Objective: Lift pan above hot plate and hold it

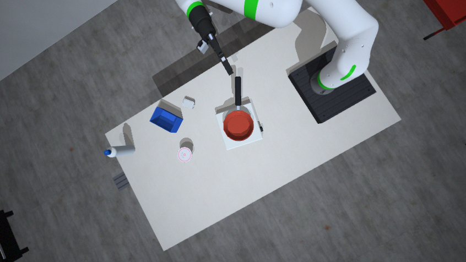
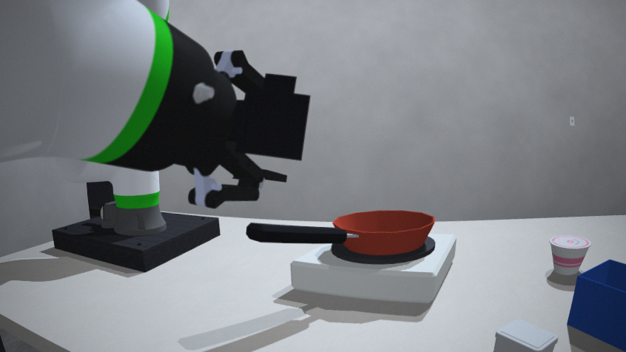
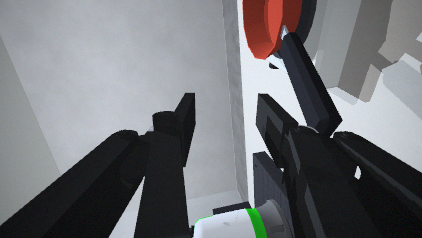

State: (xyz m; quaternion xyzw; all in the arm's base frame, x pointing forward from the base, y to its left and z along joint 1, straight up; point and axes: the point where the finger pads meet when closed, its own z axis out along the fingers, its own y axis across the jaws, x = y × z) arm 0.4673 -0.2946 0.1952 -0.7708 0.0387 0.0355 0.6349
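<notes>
Now: the red pan 70 mm ahead of my hand, 210 mm to the left of it and 150 mm below it. The rest, counted from my hand: small white box (310 mm ahead, 40 mm to the right, 220 mm below); blue bin (490 mm ahead, 10 mm to the right, 220 mm below); white hot plate (80 mm ahead, 270 mm to the left, 210 mm below).
</notes>
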